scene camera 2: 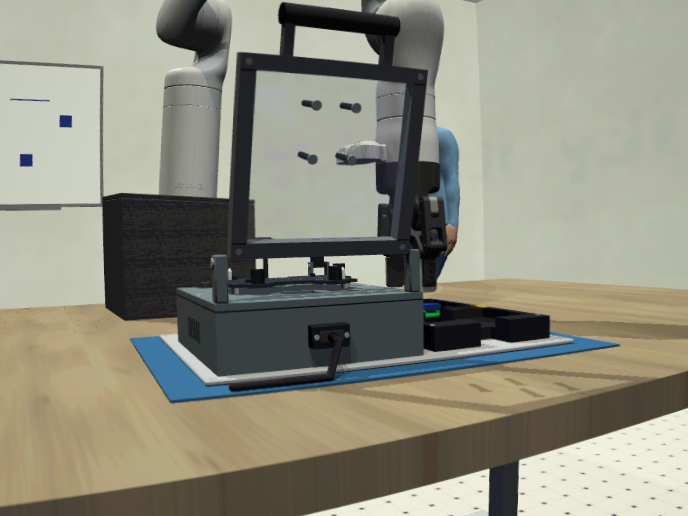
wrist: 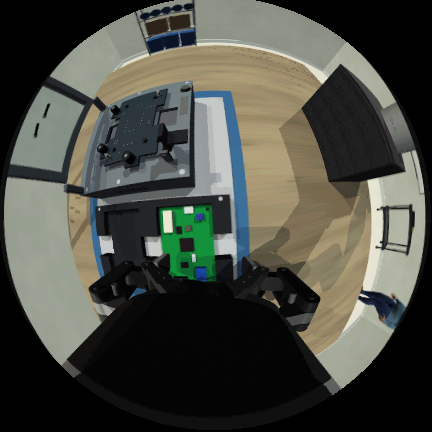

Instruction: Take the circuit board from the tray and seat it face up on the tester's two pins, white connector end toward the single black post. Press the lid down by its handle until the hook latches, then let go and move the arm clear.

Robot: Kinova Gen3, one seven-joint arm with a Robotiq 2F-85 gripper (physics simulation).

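Frame: origin at the arm's base, x ahead, y left, z up, level; metres.
Seen in the pictures: gripper, fingertip midpoint: (wrist: 205, 263); arm's base, link origin: (scene camera 2: 187, 198).
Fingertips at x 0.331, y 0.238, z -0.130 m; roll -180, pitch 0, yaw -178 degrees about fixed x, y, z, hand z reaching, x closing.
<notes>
Pixels of each thing's top centre, then the offset from my fingertips to it. "pt": a spot on its surface instead. Level surfaces: height alone.
- green circuit board, top centre: (scene camera 2: 409, 306) (wrist: 185, 248) dx +0.026, dy -0.012, dz -0.017 m
- post, top centre: (scene camera 2: 257, 269) (wrist: 112, 107) dx +0.155, dy -0.203, dz +0.037 m
- black latch, top centre: (wrist: 167, 126) dx +0.037, dy -0.123, dz +0.063 m
- handle, top centre: (scene camera 2: 340, 9) dx +0.254, dy -0.154, dz +0.231 m
- blue mat, surface height: dz -0.042 m
- cable, surface spot: (scene camera 2: 277, 383) pt dx +0.259, dy -0.207, dz -0.039 m
The green circuit board (scene camera 2: 432, 314) (wrist: 200, 235) lies face up in the right bay of the black tray (scene camera 2: 452, 334) (wrist: 220, 205). Its white connector (wrist: 167, 221) is at the end nearer the tester. My gripper (scene camera 2: 412, 277) (wrist: 205, 263) is open and empty, above the tray, with its fingers either side of the board in the wrist view. The grey tester (scene camera 2: 266, 333) (wrist: 155, 175) carries a dark plate with black posts; one post (wrist: 115, 110) stands at its far end. A black latch (wrist: 175, 136) stands beside the plate. The lid (scene camera 2: 241, 155) (wrist: 76, 140) is upright, handle (scene camera 2: 338, 19) on top.
Tester and tray stand on a white sheet over a blue mat (scene camera 2: 589, 343) (wrist: 239, 150). The raised lid stands beside the arm in the scene view. A dark block (scene camera 2: 177, 249) (wrist: 350, 130) stands on the table. A cable (scene camera 2: 277, 383) lies in front of the tester. A person (scene camera 2: 449, 166) (wrist: 392, 310) stands beyond the table.
</notes>
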